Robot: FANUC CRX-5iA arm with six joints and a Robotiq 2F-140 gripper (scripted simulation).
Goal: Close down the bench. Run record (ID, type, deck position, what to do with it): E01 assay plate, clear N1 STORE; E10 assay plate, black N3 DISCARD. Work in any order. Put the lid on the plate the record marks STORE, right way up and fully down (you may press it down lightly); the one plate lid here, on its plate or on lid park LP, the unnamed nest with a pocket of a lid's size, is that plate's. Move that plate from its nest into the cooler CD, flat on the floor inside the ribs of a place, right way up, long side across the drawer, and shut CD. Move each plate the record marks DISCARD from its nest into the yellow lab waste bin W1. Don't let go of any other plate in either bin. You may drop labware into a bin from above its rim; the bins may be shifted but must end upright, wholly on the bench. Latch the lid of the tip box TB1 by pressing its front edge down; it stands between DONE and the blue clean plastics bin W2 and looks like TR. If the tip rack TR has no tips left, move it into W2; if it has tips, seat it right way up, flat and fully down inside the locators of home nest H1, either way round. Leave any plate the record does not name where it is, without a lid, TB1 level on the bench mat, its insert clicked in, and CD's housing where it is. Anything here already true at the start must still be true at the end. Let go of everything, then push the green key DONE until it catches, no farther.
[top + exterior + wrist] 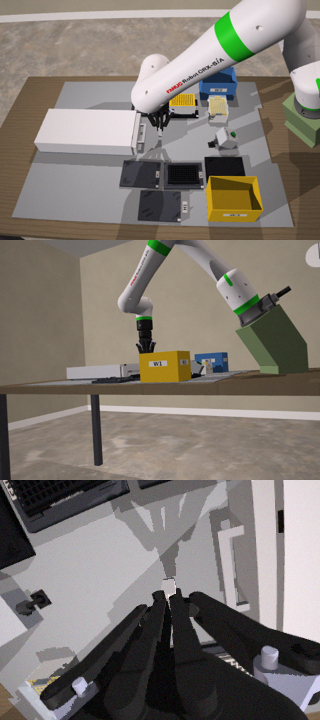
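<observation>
The black plate lies 130 mm behind my hand, 180 mm to the left of it and 50 mm below it. The rest, counted from my hand: black nest N4: 70 mm behind, 200 mm to the right, 60 mm below; pale plate: 100 mm ahead, 180 mm to the right, 50 mm below; nest N1: 50 mm ahead, 200 mm to the left, 60 mm below.
</observation>
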